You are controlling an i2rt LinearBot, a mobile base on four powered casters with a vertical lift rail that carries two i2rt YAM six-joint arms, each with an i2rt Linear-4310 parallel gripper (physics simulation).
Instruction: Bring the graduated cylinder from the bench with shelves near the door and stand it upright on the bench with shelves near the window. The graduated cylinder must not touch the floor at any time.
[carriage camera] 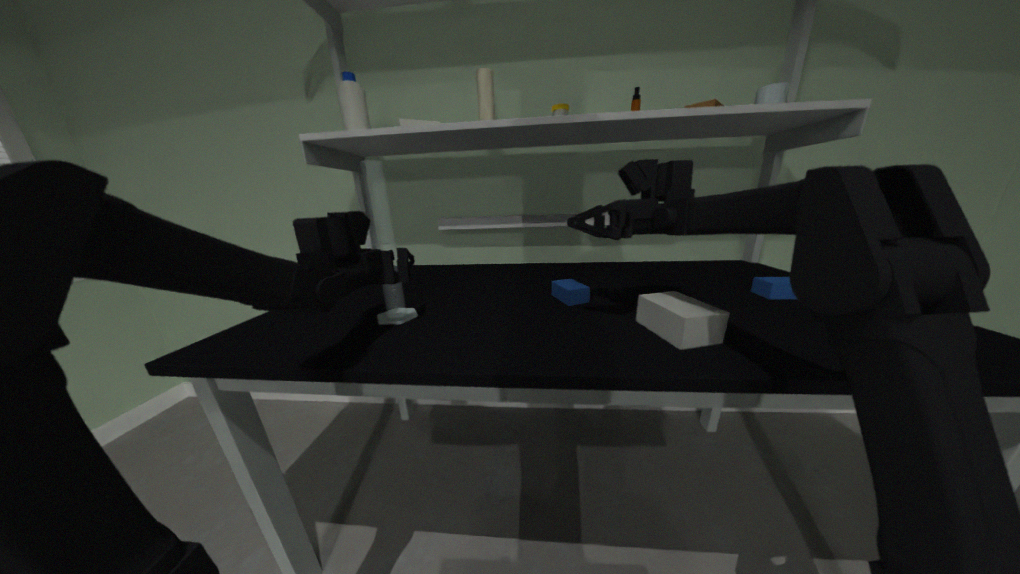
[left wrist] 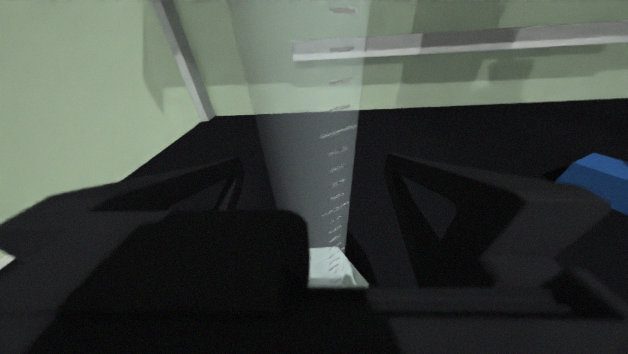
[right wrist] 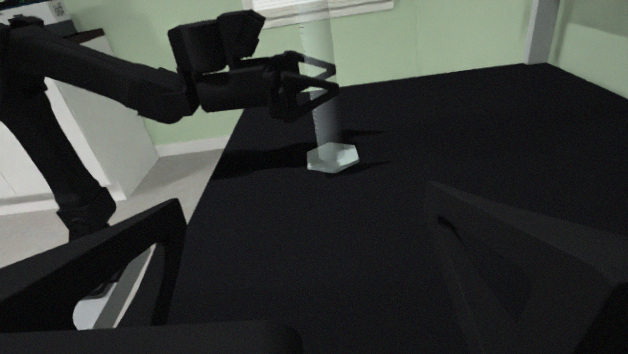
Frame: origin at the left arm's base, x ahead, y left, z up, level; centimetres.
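Where they show: left gripper, fingertip midpoint: (carriage camera: 393, 258) (left wrist: 313, 163) (right wrist: 337, 78); right gripper, fingertip midpoint: (carriage camera: 571, 222) (right wrist: 303, 203).
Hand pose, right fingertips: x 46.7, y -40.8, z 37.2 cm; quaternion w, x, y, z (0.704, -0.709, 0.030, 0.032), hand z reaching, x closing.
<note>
After its pixels a point has its place.
The graduated cylinder (carriage camera: 380, 207) @[y -2.6, x 47.0, z 41.3 cm] (left wrist: 310, 185) @[y -1.4, x 46.6, z 31.9 cm] (right wrist: 327, 125) @[y -3.5, x 48.6, z 23.7 cm] is tall, clear and marked with scale lines. It stands upright with its pale hexagonal base (carriage camera: 397, 316) @[y -2.4, x 46.8, z 17.6 cm] (left wrist: 330, 267) (right wrist: 333, 159) @[y -3.5, x 48.8, z 17.6 cm] on the black top of the bench with shelves (carriage camera: 499, 356) @[y -26.9, x 31.4, z 16.6 cm] (right wrist: 450, 125) @[y 4.5, x 70.9, z 16.6 cm], at the left in the carriage view. My left gripper (carriage camera: 406, 258) @[y -1.5, x 51.0, z 30.1 cm] (left wrist: 313, 163) @[y -1.5, x 51.0, z 30.1 cm] (right wrist: 337, 78) @[y -1.5, x 51.0, z 30.1 cm] is open, its fingers apart on either side of the tube, well above the base. My right gripper (carriage camera: 572, 222) @[y -40.8, x 46.7, z 37.1 cm] (right wrist: 303, 203) @[y -40.8, x 46.7, z 37.1 cm] is open and empty, held above the bench to the right of the cylinder.
A blue block (carriage camera: 570, 291) @[y -42.3, x 53.9, z 20.3 cm] (left wrist: 597, 180) @[y -39.7, x 59.4, z 19.4 cm], a white box (carriage camera: 681, 319) @[y -57.2, x 33.7, z 21.9 cm] and another blue block (carriage camera: 773, 287) @[y -91.3, x 55.9, z 19.7 cm] lie on the bench. Bottles and jars stand on the shelf (carriage camera: 584, 130) @[y -49.6, x 80.5, z 60.4 cm] above. A window (right wrist: 325, 9) and white cabinet (right wrist: 100, 130) @[y 126.3, x -76.9, z -16.5 cm] show in the right wrist view.
</note>
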